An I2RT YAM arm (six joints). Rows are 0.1 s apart.
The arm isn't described. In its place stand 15 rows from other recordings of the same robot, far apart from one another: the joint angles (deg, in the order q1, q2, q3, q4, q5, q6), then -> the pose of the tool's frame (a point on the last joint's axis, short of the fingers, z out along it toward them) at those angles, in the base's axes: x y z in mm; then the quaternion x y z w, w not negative.
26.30, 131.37, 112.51, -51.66, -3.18, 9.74 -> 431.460 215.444 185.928 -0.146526 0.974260 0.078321 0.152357
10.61, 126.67, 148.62, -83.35, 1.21, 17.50 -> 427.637 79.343 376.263 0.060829 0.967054 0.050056 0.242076
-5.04, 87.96, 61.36, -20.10, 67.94, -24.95 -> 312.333 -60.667 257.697 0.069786 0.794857 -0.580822 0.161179
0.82, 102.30, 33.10, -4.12, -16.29, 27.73 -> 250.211 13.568 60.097 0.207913 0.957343 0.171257 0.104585
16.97, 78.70, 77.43, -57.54, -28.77, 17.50 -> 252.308 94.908 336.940 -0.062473 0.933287 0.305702 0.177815
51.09, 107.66, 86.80, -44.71, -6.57, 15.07 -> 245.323 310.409 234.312 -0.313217 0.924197 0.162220 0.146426
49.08, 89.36, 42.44, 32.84, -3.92, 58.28 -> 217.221 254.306 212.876 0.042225 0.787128 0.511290 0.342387
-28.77, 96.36, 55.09, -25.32, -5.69, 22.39 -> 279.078 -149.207 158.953 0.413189 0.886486 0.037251 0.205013
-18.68, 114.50, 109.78, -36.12, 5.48, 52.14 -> 435.984 -150.992 321.801 0.542521 0.728801 0.077971 0.410415
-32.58, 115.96, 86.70, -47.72, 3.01, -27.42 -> 338.840 -218.749 176.725 0.047683 0.992069 -0.079268 0.085106
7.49, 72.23, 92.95, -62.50, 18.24, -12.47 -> 227.257 18.640 435.875 -0.092419 0.898808 -0.162061 0.396660
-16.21, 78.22, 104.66, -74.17, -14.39, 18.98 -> 224.986 -56.193 454.478 0.236686 0.895748 0.125434 0.354799
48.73, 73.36, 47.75, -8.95, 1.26, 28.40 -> 186.279 211.075 252.485 -0.151185 0.872186 0.282348 0.369748
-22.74, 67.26, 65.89, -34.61, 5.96, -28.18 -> 231.766 -101.148 346.829 -0.018639 0.889841 -0.236784 0.389577
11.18, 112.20, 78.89, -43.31, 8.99, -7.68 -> 376.526 68.747 167.328 -0.153220 0.978252 -0.074255 0.118462
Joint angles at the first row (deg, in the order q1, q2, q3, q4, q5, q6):
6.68, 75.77, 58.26, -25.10, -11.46, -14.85
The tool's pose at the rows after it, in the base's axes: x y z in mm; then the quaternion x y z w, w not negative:
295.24 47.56 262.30 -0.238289 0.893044 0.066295 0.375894
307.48 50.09 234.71 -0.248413 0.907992 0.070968 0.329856
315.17 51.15 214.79 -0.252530 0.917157 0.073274 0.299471
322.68 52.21 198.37 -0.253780 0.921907 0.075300 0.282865
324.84 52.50 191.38 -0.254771 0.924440 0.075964 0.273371
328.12 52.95 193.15 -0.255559 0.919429 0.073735 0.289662
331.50 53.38 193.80 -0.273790 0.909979 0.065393 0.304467
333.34 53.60 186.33 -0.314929 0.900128 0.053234 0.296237
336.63 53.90 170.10 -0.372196 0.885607 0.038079 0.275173
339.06 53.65 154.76 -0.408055 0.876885 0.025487 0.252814
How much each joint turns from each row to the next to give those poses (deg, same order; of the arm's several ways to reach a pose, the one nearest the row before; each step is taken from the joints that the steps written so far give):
1.05, 4.15, 0.55, -0.22, -0.59, -2.47
0.13, 5.49, 0.02, -0.33, -0.24, -1.20
0.00, 3.89, 0.00, 0.13, 0.00, -0.64
0.00, 3.36, 0.00, 1.34, -0.05, -0.22
0.00, 1.33, 0.00, 0.17, 0.02, -0.17
0.00, 0.05, 0.00, 2.01, 0.00, -0.02
0.00, 0.26, 0.02, 1.88, 0.07, -2.25
0.00, 1.36, 0.00, 0.02, 0.04, -5.25
0.00, 2.90, 0.00, 0.00, 0.27, -7.43
0.00, 2.71, 0.00, 0.00, 0.93, -4.85

